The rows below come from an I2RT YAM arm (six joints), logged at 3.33 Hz.
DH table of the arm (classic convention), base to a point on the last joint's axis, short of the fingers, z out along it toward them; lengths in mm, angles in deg. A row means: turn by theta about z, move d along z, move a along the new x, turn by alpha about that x. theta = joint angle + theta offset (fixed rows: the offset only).
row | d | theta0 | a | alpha
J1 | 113.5 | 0 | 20 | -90
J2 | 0 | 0 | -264 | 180
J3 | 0 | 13.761 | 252.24 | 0
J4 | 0 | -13.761 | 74 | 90
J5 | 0 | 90 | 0 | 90
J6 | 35.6 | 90 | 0 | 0
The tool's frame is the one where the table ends.
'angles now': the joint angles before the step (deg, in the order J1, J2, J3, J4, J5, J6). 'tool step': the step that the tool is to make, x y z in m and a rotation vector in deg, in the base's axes. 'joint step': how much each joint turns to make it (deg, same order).
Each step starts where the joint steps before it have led.
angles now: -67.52, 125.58, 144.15, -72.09, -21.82, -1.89
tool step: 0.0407, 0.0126, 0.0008, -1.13, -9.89, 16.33
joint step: 4.37, 0.87, -0.03, 3.73, -14.07, -4.81
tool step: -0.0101, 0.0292, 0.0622, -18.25, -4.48, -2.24
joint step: 0.93, -11.08, -7.36, 13.81, 5.26, -1.38
